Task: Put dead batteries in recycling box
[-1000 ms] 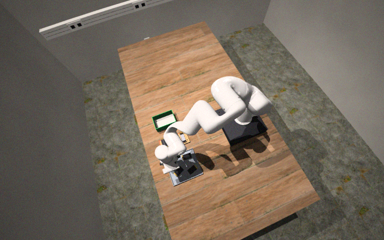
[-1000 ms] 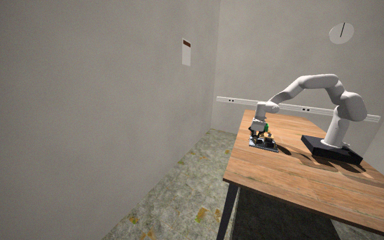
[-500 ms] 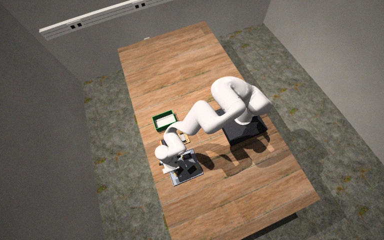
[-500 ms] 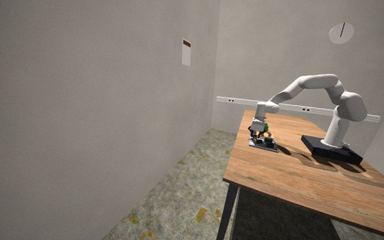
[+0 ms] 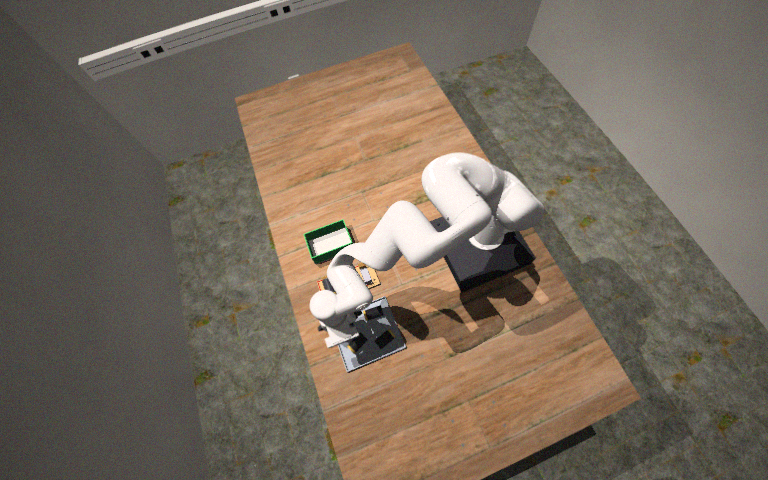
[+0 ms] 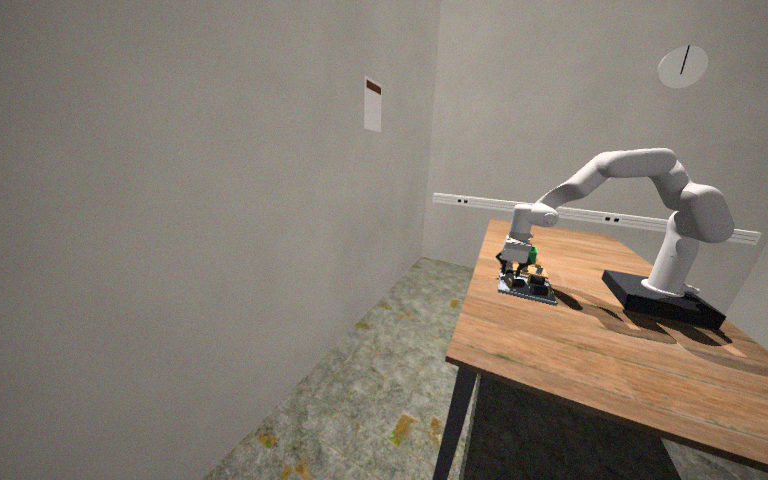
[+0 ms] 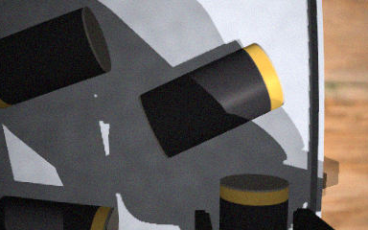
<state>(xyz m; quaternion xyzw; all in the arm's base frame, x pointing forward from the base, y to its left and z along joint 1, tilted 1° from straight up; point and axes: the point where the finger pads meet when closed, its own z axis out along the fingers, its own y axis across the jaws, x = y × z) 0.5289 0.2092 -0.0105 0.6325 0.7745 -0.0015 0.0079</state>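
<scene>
Right now my hand is 70 mm past the grey tray, 40 mm to the right of it and 30 mm above it. The rest, counted from my hand: green recycling box (300 mm to the right, 20 mm below, 10 mm ahead).
</scene>
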